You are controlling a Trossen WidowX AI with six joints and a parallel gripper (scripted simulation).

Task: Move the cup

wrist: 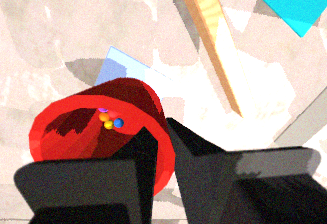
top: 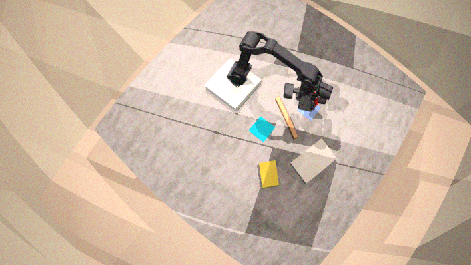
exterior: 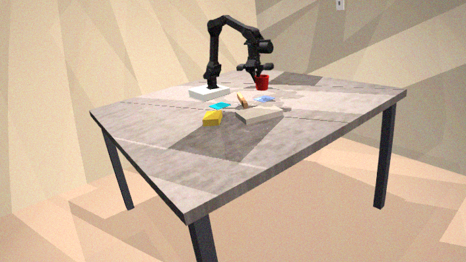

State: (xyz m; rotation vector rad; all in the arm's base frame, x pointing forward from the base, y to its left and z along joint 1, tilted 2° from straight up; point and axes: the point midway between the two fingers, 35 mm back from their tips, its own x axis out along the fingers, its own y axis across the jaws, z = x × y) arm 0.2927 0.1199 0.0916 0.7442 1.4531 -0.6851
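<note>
The cyan pad is 6 cm behind my gripper tip, 20 cm to the right of it and 10 cm below it. The rest, counted from my gripper tip: wooden stick (2 cm behind, 9 cm to the right, 8 cm below); then red cup (2 cm ahead, 2 cm to the left); then light blue pad (3 cm ahead, 2 cm to the left, 10 cm below).
</note>
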